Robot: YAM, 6 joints.
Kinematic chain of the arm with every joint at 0, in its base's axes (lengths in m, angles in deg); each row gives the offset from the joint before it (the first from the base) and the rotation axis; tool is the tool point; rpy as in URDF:
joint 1: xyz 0 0 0.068 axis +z
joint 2: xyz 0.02 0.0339 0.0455 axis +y
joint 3: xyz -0.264 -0.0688 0 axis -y
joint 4: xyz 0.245 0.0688 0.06 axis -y
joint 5: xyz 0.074 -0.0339 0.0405 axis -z
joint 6: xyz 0.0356 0 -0.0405 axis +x
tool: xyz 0 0 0 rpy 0 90 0
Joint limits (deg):
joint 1: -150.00..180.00
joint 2: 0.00..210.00
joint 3: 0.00..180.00
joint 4: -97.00..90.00
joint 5: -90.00..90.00
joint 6: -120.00..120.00
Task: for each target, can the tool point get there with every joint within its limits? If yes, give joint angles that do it. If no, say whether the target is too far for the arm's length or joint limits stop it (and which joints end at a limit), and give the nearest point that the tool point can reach.
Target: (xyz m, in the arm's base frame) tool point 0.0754 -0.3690 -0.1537
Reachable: yes | joints -73.30 170.95 93.72 -25.19 71.92 -5.50
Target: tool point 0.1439 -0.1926 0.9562
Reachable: no: too far | nearest point 0.1068 -0.1429 0.7190 | short by 0.245 m
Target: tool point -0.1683 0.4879 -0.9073
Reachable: no: too far | nearest point -0.1151 0.3336 -0.3650 | short by 0.566 m
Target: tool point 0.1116 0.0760 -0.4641
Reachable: no: joint limits stop it (at a limit: joint 2) | nearest point 0.1316 0.0896 -0.3691 | short by 0.098 m
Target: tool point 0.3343 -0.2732 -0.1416
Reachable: yes | joints -43.30 168.18 90.17 15.49 -58.82 -42.89
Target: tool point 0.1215 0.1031 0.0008
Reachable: yes | joints 41.60 115.21 24.21 -14.27 5.70 -22.08
